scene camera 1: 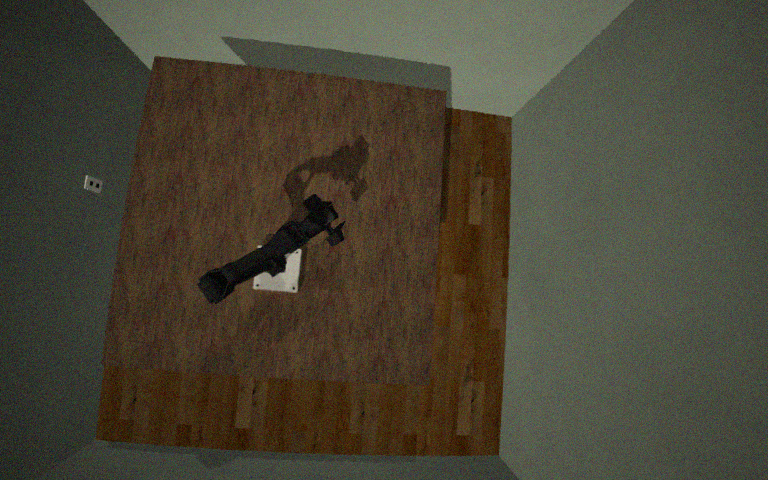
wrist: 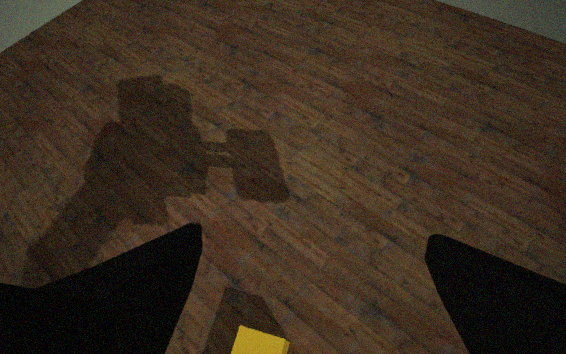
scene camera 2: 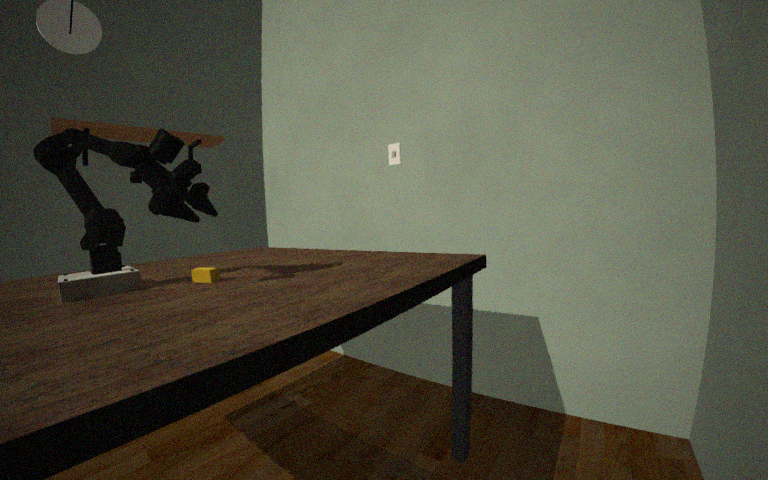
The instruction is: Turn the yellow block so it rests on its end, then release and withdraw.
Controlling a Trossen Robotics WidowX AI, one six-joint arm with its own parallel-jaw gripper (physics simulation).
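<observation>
The yellow block (scene camera 2: 205, 275) (wrist: 259, 342) lies on the table with its longer side horizontal. It is cut off by the bottom edge of the wrist view, where it shows between the two dark fingers. It does not show in scene camera 1, where the arm (scene camera 1: 288, 236) covers part of the table. My gripper (scene camera 2: 207, 217) (wrist: 315, 241) is open and empty, with its fingers tilted down. It is high above the table and the block, apart from both.
The arm's white base plate (scene camera 1: 289, 278) (scene camera 2: 99, 284) is fixed on the wooden table (scene camera 1: 362, 316) (scene camera 2: 226, 328), near the block. The arm's shadow falls on the table beyond the block. Walls stand around the table, and a brown shelf (scene camera 2: 121, 131) is on the wall behind the arm.
</observation>
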